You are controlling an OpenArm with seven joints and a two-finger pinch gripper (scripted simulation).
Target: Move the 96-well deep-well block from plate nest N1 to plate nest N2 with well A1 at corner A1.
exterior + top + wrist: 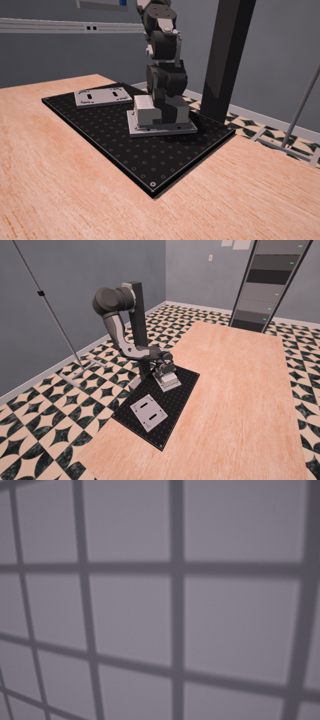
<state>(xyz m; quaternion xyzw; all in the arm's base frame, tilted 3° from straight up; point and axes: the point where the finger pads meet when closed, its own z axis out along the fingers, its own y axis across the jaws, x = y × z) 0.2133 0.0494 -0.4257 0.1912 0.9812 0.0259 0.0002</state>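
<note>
My hand is 1 cm below the white deep-well block. Also, from my hand: plate nest N2 (2 cm below); then A1 mark (16 cm to the right, 2 cm below, 1 cm ahead); then plate nest N1 (22 cm to the right, 7 cm ahead, 2 cm below).
</note>
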